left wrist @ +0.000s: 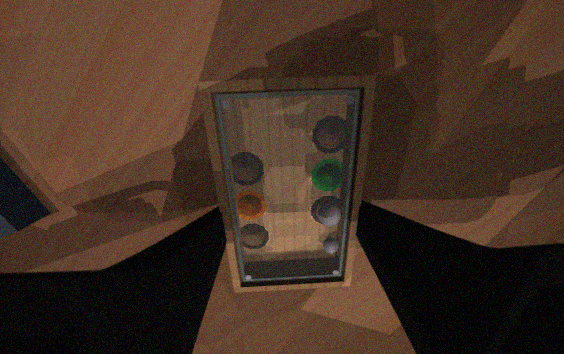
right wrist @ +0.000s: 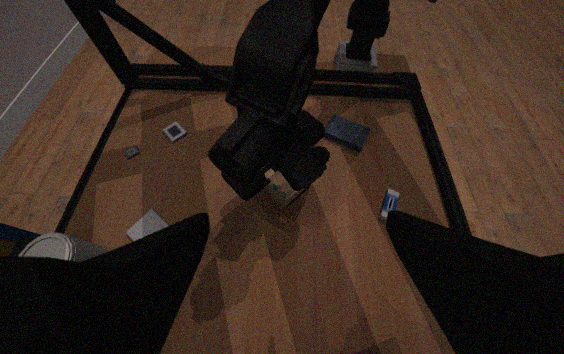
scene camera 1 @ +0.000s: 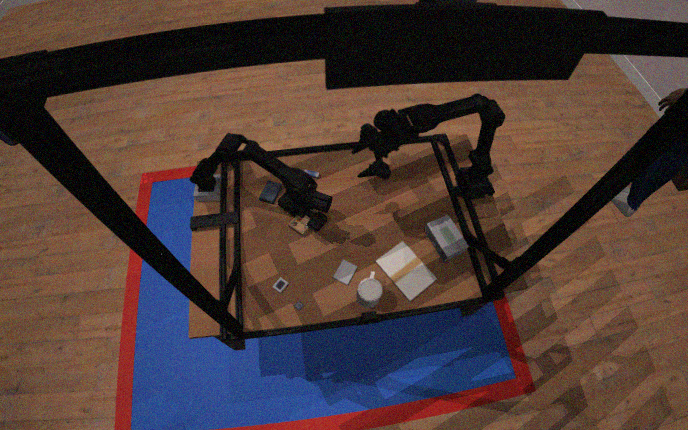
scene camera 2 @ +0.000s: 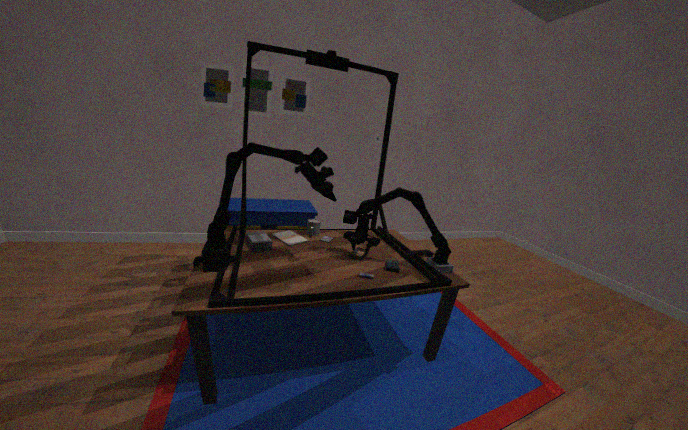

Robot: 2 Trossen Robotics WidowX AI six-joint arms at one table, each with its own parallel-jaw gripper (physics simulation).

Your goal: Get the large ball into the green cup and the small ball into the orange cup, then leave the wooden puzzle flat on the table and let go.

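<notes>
The wooden puzzle is a glass-topped wooden tray, held by my left gripper, which is shut on its long sides. In the left wrist view the green cup is on the right side and the orange cup on the left. The large ball lies at the grey cup just below the green one. The small ball lies below it, near the lower right corner. My right gripper is open and empty, high above the table.
In scene camera 1 an open book, a white mug, a grey box and a pale pad lie at the lower right. A dark book lies near the left arm. Black frame bars edge the table.
</notes>
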